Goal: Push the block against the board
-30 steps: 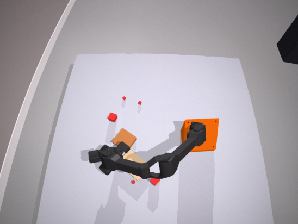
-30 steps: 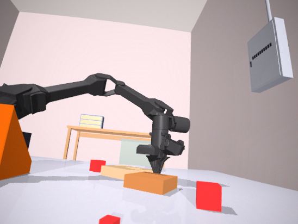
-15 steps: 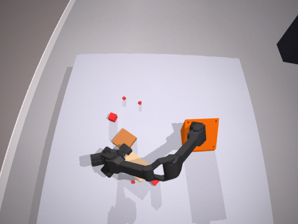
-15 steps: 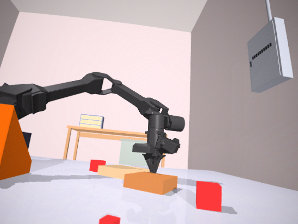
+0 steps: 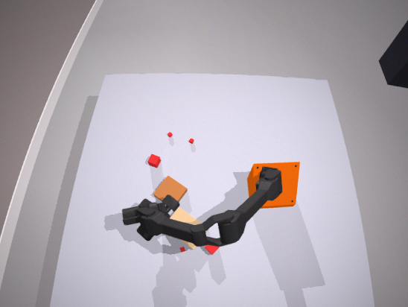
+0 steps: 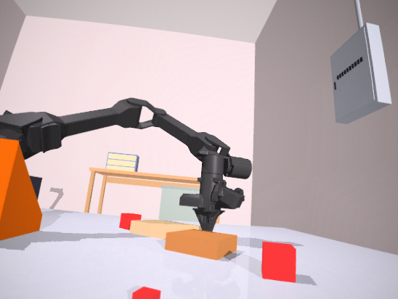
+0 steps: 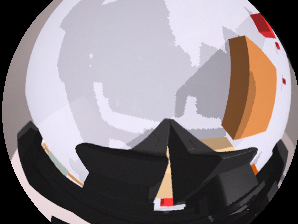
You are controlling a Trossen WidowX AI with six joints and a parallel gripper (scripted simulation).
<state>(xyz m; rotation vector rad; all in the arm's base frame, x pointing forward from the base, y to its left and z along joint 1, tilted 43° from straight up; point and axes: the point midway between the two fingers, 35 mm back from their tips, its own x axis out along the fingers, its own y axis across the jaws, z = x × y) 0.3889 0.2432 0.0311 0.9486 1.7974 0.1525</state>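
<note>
Now: gripper tip 100 mm past the board, 20 mm to the right of it and 10 mm below it. The rest, counted from my gripper tip: square block: 20 mm behind, 130 mm to the right, 10 mm above.
</note>
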